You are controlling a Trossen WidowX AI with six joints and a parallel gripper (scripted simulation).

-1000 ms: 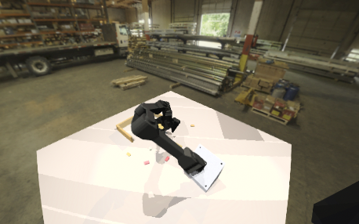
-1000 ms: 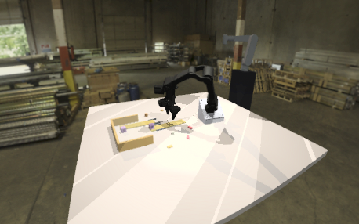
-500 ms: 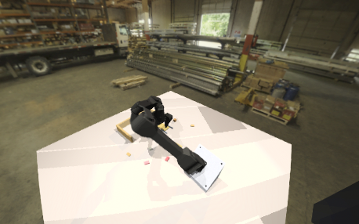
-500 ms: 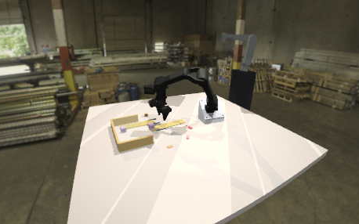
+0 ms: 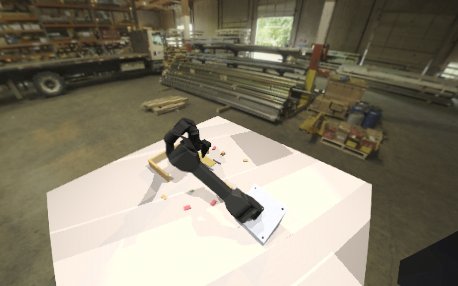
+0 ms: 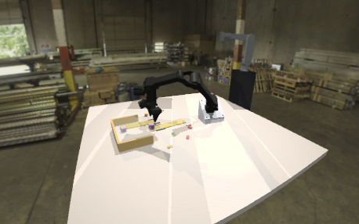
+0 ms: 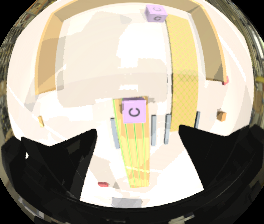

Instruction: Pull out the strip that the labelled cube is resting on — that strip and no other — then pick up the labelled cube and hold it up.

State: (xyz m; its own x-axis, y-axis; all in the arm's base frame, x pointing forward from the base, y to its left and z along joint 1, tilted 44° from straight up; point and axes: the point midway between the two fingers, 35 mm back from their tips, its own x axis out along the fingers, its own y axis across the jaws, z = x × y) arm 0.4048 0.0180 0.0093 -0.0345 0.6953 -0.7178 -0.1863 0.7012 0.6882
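Right now the patterned yellow strip is 100 mm ahead of my gripper tip, 70 mm to the right of it and 60 mm below it.
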